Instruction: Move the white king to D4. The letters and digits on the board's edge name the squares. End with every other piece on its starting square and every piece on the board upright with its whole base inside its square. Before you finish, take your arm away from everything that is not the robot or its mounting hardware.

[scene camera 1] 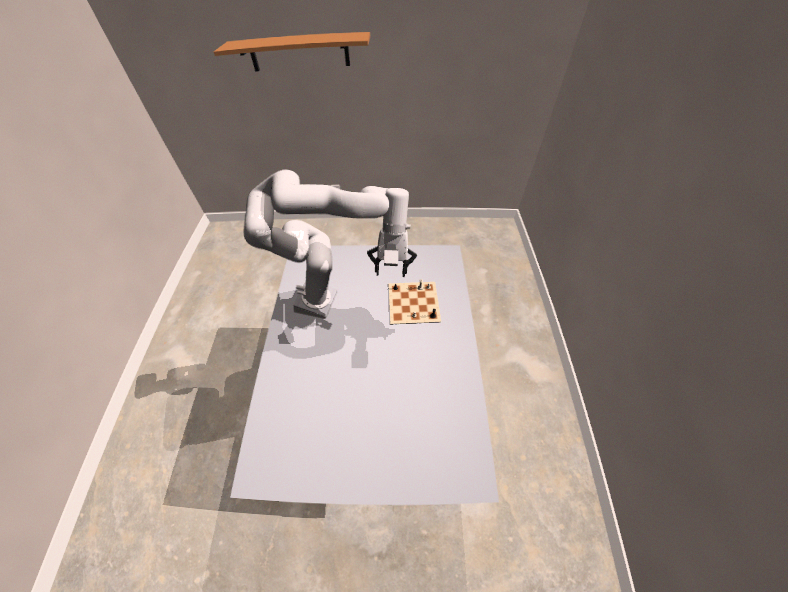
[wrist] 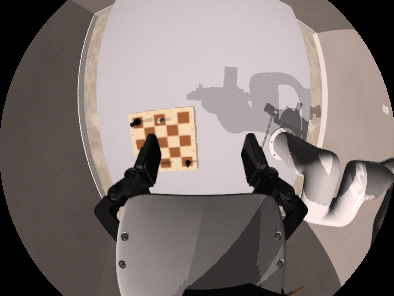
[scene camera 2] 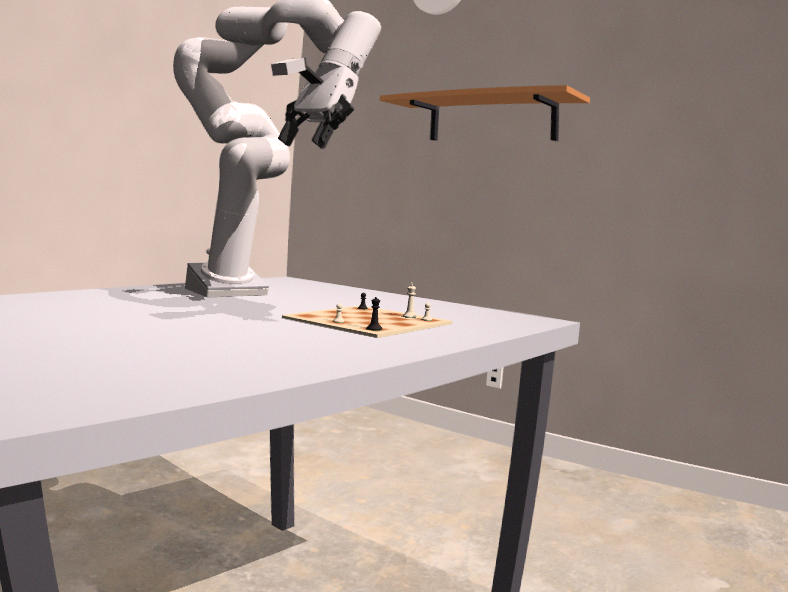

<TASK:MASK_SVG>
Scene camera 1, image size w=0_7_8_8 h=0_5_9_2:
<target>gripper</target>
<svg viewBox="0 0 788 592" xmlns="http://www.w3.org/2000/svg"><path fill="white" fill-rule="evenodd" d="M381 229L378 246L367 251L370 260L375 265L375 272L379 276L379 262L381 260L384 260L384 266L398 266L398 261L402 261L404 263L402 276L405 277L407 267L417 257L417 254L408 248L407 231L394 234Z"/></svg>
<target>chessboard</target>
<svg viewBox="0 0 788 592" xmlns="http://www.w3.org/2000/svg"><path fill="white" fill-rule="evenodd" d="M435 282L423 282L422 290L418 289L419 282L390 283L390 324L441 322ZM435 308L436 317L431 318L430 314L433 313L432 309Z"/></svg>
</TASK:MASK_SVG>
